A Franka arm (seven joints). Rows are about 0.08 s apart.
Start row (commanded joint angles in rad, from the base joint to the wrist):
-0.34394 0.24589 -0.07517 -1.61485 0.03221 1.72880 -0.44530
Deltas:
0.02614 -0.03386 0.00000 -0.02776 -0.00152 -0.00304 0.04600
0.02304 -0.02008 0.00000 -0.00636 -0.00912 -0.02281 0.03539
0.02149 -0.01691 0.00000 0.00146 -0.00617 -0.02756 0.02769
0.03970 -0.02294 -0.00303 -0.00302 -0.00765 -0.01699 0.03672
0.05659 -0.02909 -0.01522 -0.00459 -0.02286 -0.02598 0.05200
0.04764 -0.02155 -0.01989 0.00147 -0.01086 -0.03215 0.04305
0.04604 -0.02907 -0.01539 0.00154 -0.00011 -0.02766 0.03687
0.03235 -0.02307 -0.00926 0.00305 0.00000 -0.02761 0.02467
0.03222 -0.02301 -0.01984 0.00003 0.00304 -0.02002 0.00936
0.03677 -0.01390 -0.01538 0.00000 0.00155 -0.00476 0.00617
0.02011 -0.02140 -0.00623 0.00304 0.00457 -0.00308 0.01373
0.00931 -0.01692 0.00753 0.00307 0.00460 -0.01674 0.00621
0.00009 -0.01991 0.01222 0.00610 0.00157 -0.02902 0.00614
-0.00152 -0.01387 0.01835 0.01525 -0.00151 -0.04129 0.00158
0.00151 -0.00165 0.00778 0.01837 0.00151 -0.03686 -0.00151
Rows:
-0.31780 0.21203 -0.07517 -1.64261 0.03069 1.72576 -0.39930
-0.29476 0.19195 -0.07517 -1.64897 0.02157 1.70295 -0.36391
-0.27327 0.17504 -0.07517 -1.64751 0.01540 1.67539 -0.33622
-0.23357 0.15210 -0.07820 -1.65053 0.00775 1.65840 -0.29950
-0.17698 0.12301 -0.09342 -1.65512 -0.01511 1.63242 -0.24750
-0.12934 0.10146 -0.11331 -1.65365 -0.02597 1.60027 -0.20445
-0.08330 0.07239 -0.12870 -1.65211 -0.02608 1.57261 -0.16758
-0.05095 0.04932 -0.13796 -1.64906 -0.02608 1.54500 -0.14291
-0.01873 0.02631 -0.15780 -1.64903 -0.02304 1.52498 -0.13355
0.01804 0.01241 -0.17318 -1.64903 -0.02149 1.52022 -0.12738
0.03815 -0.00899 -0.17941 -1.64599 -0.01692 1.51714 -0.11365
0.04746 -0.02591 -0.17188 -1.64292 -0.01232 1.50040 -0.10744
0.04755 -0.04582 -0.15966 -1.63682 -0.01075 1.47138 -0.10130
0.04603 -0.05969 -0.14131 -1.62157 -0.01226 1.43009 -0.09972
0.04754 -0.06134 -0.13353 -1.60320 -0.01075 1.39323 -0.10123

